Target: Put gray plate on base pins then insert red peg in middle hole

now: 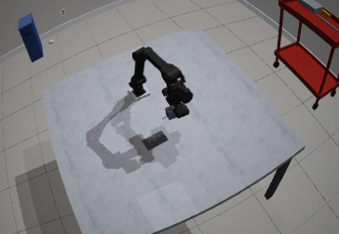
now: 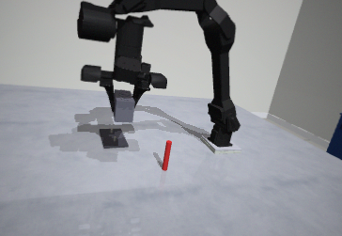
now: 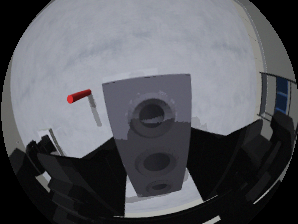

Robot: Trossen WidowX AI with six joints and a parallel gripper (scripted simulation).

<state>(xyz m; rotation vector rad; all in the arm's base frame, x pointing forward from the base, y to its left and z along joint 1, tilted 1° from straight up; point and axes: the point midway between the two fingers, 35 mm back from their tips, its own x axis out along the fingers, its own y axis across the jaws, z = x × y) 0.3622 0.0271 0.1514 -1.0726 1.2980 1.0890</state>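
The red peg is 11 cm behind my gripper tip, 6 cm to the left of it and 10 cm below it. The rest, counted from my gripper tip: gray plate 3 cm above.
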